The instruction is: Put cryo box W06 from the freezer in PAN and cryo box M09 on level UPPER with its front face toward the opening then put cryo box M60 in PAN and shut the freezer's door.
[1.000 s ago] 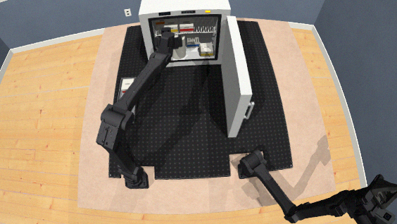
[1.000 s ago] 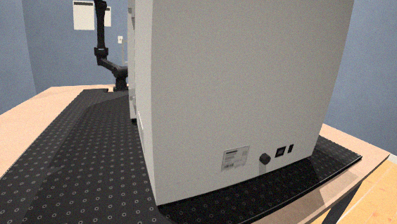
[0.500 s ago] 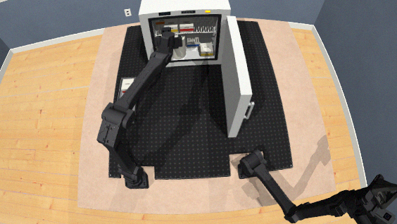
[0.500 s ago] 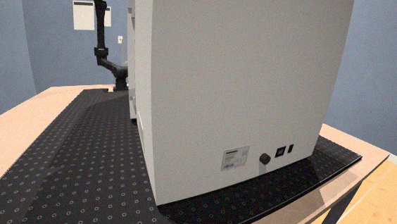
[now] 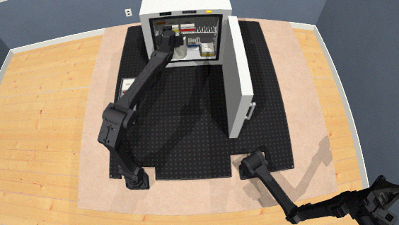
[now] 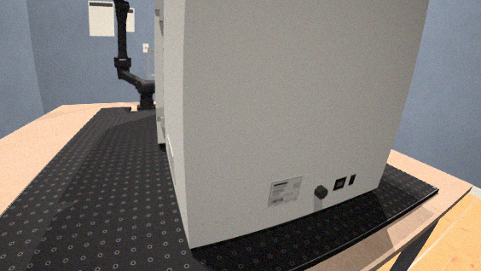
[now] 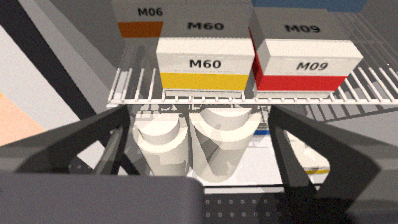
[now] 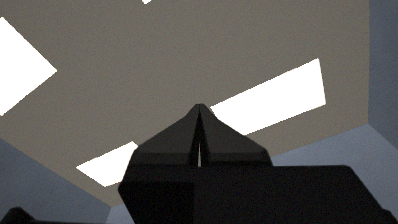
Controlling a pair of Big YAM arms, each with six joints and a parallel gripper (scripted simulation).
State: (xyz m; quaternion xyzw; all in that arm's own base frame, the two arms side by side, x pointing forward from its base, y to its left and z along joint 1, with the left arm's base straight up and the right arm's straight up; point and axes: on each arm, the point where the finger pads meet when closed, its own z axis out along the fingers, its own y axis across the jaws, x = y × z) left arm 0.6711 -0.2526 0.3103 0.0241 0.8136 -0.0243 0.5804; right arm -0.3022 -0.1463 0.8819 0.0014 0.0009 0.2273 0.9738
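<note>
The whitish cryo box is 10 cm to the right of my left hand, 8 cm ahead of it and 1 cm below it. The rest, counted from my left hand: transfer pan (34 cm below, 30 cm to the left, 17 cm behind); freezer door (32 cm to the right, 24 cm behind, 7 cm below).
</note>
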